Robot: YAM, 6 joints.
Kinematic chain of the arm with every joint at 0, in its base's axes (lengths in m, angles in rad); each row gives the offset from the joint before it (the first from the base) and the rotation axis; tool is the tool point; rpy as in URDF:
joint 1: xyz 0 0 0.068 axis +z
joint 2: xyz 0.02 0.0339 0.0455 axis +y
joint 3: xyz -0.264 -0.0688 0 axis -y
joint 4: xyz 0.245 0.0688 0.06 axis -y
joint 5: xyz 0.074 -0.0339 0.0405 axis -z
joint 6: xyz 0.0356 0 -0.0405 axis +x
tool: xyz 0 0 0 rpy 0 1.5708 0
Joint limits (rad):
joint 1: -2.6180..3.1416
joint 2: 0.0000..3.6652
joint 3: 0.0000..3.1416
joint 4: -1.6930..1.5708
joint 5: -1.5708..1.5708
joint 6: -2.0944..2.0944
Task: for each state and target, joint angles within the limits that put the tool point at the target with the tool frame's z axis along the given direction. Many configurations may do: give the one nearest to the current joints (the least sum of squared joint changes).
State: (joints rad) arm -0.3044 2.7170 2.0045 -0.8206 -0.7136 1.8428
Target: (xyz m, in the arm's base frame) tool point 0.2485 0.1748 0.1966 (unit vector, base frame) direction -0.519 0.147 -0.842
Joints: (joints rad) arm 0.5659 1.8900 1.3706 -1.4547 -0.4141 1.8428
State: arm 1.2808 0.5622 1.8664 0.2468 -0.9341 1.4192
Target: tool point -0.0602 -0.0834 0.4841 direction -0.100 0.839 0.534
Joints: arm 1.1072 0.2292 1.3545 -0.4775 -0.4835 1.4192
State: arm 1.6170 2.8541 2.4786 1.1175 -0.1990 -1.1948
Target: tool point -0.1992 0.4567 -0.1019 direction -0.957 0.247 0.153
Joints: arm 1.9240 3.2170 1.9141 1.5683 -0.9482 -1.1948
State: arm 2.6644 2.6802 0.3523 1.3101 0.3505 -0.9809
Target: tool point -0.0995 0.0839 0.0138 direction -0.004 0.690 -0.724
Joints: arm 2.6032 1.9965 0.0020 0.8821 0.6314 -0.9809
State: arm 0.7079 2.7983 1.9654 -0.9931 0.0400 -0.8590
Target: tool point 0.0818 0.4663 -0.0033 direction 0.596 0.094 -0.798
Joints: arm 1.4407 2.6132 1.7405 -0.4875 0.6169 -0.8590
